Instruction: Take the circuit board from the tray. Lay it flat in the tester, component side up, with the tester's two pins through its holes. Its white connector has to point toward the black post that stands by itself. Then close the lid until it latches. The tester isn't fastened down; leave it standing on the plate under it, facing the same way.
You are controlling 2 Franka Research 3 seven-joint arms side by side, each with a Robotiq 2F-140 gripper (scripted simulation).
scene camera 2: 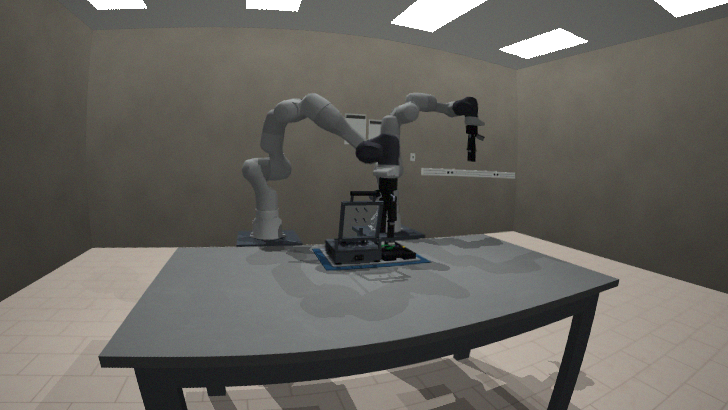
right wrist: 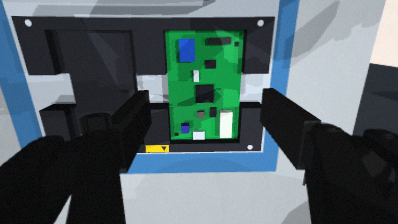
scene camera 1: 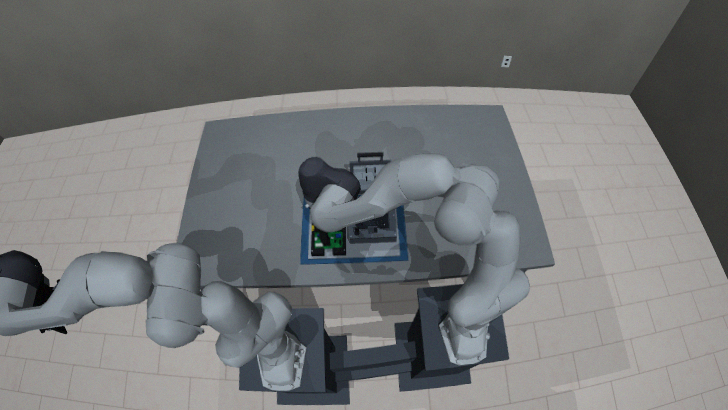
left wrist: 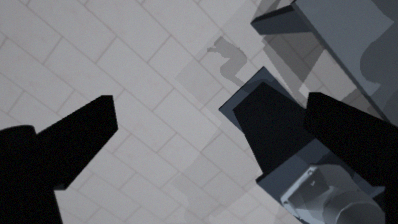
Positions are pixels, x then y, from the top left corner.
Labels:
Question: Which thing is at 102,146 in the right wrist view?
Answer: The right gripper.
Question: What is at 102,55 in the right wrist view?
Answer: A black tray.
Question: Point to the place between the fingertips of the left gripper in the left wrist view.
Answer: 210,111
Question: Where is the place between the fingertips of the right gripper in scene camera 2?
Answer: At 386,235

